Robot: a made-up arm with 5 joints.
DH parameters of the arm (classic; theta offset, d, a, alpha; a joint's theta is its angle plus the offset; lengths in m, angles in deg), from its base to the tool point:
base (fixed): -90 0.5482 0.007 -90
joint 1: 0 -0.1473 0.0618 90
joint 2: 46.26 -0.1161 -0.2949 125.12
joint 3: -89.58 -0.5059 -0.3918 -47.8
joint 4: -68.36 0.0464 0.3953 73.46
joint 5: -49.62 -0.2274 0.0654 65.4
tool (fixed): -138.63 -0.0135 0 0
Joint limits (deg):
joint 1: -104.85..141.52
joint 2: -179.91..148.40
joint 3: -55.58..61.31
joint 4: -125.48..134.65
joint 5: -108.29..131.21
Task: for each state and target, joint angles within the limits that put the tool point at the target. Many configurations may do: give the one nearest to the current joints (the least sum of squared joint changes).
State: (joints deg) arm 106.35 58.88 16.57 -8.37 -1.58
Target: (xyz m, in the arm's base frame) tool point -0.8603 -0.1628 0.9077
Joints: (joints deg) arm 107.93 19.53 39.66 -47.00 -5.52
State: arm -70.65 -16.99 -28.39 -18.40 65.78
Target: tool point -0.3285 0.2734 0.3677
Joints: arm -75.64 -19.78 -55.00 -17.07 74.77
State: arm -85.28 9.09 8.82 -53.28 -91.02
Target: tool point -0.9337 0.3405 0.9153
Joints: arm -67.26 52.00 21.92 -88.41 -79.83
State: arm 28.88 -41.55 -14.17 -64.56 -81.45
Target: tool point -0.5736 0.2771 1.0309
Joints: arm 15.38 -8.32 -0.68 -58.16 -79.73
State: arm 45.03 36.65 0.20 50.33 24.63
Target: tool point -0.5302 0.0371 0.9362
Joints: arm 71.67 50.91 3.23 40.58 28.21
